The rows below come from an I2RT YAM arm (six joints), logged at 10 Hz.
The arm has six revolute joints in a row. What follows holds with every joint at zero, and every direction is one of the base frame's.
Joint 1 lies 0.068 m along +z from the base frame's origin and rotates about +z.
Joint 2 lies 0.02 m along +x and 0.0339 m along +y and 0.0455 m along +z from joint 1 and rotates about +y.
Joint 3 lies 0.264 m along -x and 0.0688 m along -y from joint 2 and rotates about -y.
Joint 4 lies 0.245 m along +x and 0.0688 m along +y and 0.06 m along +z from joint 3 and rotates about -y.
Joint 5 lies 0.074 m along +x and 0.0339 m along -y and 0.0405 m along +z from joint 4 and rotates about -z.
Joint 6 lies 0.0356 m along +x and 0.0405 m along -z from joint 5 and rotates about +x.
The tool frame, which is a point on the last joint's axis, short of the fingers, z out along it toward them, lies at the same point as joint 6; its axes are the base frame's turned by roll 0, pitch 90 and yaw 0 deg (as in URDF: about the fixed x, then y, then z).
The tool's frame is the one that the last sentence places.
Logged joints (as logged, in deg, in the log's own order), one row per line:
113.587 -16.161 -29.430 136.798 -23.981 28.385
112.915 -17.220 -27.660 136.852 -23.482 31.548
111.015 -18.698 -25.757 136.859 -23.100 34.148
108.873 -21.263 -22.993 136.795 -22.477 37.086
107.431 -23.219 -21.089 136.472 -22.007 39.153
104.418 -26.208 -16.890 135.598 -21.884 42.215
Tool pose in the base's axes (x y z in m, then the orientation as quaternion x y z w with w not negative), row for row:
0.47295 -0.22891 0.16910 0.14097 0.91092 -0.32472 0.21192
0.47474 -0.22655 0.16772 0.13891 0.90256 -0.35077 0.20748
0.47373 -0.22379 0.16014 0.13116 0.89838 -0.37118 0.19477
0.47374 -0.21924 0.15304 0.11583 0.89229 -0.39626 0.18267
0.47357 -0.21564 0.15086 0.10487 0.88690 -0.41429 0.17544
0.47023 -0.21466 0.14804 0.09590 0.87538 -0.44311 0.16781
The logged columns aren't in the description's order. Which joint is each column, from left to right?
Columns, left to right: joint 3, joint 6, joint 4, joint 2, joint 1, joint 5.
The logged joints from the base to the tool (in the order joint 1, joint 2, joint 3, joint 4, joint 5, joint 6), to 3 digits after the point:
-23.981 136.798 113.587 -29.430 28.385 -16.161
-23.482 136.852 112.915 -27.660 31.548 -17.220
-23.100 136.859 111.015 -25.757 34.148 -18.698
-22.477 136.795 108.873 -22.993 37.086 -21.263
-22.007 136.472 107.431 -21.089 39.153 -23.219
-21.884 135.598 104.418 -16.890 42.215 -26.208

